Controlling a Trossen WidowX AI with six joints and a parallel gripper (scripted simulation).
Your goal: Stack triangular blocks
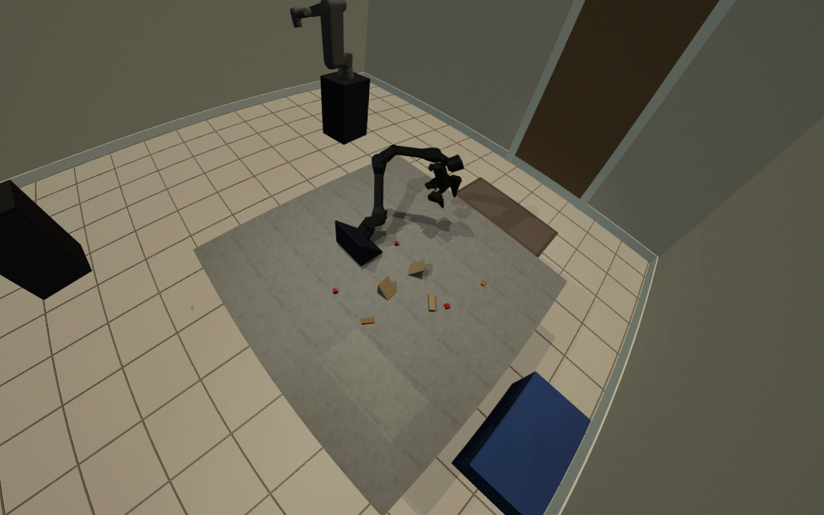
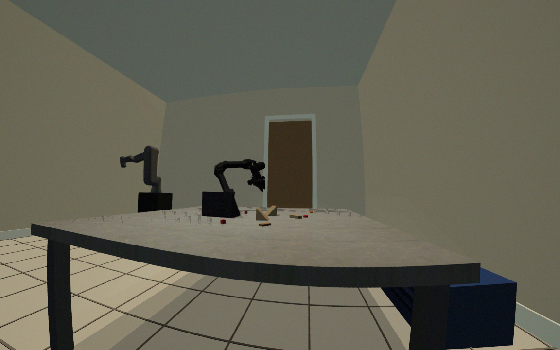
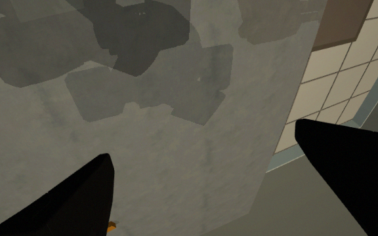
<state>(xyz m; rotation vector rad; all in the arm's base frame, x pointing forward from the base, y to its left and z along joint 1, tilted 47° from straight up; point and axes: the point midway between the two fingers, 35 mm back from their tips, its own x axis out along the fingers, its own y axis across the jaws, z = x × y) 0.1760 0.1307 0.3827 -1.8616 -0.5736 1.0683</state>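
The wooden triangular block lies 32 cm to the right of my gripper tip, 14 cm below it and 9 cm ahead of it. The rest, counted from my gripper tip: orange piece (35 cm ahead, 17 cm to the right, 15 cm below).
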